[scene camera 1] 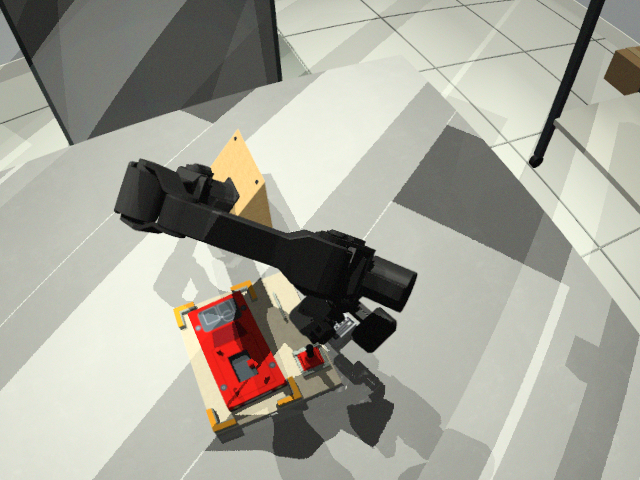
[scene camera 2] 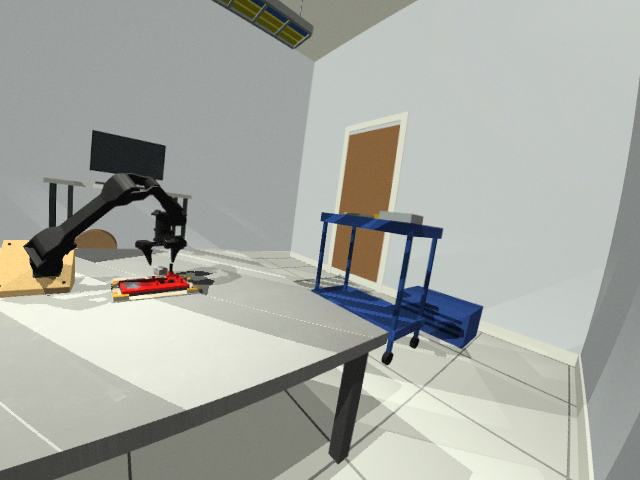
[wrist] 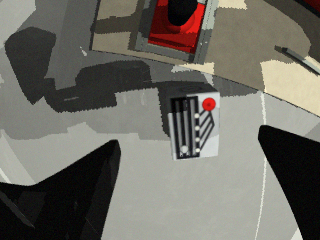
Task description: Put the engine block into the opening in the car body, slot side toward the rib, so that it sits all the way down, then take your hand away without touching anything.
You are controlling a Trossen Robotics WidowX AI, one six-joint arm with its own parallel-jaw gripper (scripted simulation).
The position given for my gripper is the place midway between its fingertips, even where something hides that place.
Observation:
My gripper (scene camera 1: 340, 324) is open and holds nothing. I also see an engine block (wrist: 193, 111).
My gripper is seen too in scene camera 2 (scene camera 2: 161, 263) and in the wrist view (wrist: 192, 140).

